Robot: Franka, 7 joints.
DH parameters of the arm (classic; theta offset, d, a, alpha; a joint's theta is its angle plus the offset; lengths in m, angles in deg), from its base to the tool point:
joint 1: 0 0.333 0 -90
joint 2: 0 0 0 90
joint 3: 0 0.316 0.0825 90
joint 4: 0 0 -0.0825 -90
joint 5: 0 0.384 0 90
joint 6: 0 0 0.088 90
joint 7: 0 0.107 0 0
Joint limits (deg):
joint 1: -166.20..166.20
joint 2: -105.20..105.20
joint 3: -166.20..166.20
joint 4: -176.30..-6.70
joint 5: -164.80..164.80
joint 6: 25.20..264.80
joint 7: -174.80..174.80
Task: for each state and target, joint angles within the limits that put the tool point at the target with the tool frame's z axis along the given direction. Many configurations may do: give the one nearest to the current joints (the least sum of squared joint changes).
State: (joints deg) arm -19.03 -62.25 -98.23 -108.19 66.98 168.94 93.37
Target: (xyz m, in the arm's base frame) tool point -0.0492 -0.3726 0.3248 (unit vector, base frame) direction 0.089 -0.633 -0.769
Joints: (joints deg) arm -13.55 -39.69 -65.79 -155.35 82.66 212.09 93.37
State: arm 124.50 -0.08 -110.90 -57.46 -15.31 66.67 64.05
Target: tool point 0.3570 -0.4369 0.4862 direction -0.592 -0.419 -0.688
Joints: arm 96.26 -4.85 -138.41 -106.83 -48.44 94.57 64.05
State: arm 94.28 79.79 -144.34 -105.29 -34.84 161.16 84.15
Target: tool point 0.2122 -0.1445 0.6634 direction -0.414 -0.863 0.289
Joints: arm 79.46 90.18 -147.18 -153.29 -48.57 150.91 84.15
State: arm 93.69 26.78 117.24 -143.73 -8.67 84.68 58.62
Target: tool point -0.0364 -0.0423 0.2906 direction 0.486 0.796 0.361
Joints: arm 103.85 73.11 71.08 -176.30 -6.23 39.17 58.62
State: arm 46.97 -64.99 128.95 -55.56 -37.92 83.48 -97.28
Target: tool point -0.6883 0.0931 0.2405 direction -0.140 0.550 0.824
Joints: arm 44.75 -84.22 113.47 -85.93 -77.78 95.50 -97.28
